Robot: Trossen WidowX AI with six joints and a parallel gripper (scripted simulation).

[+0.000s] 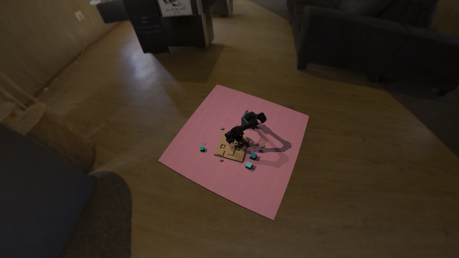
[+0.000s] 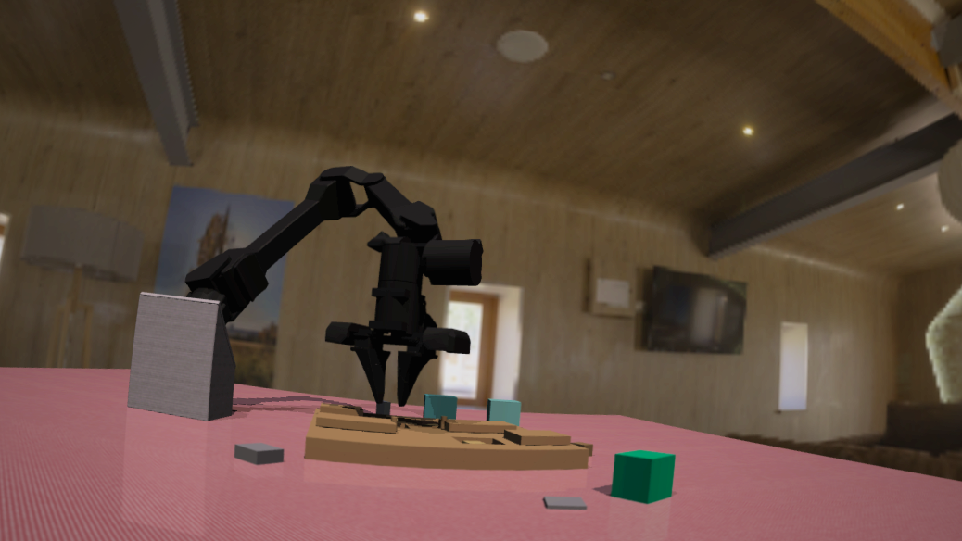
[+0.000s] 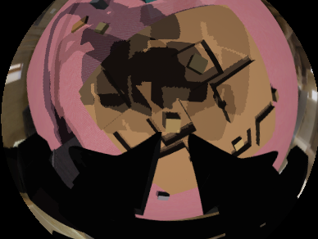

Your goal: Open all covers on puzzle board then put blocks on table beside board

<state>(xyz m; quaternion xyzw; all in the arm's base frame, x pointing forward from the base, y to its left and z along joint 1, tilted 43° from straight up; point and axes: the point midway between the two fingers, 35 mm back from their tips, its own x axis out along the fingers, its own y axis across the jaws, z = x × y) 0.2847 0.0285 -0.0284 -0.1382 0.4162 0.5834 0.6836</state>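
Now: the puzzle board 50 mm ahead of my gripper tip and 30 mm below it. Round my gripper tip: dark teal block: 240 mm to the left, 60 mm ahead, 20 mm below; grey piece: 280 mm to the left, 40 mm behind, 30 mm below; orange piece: 280 mm to the left, 100 mm behind, 40 mm below.
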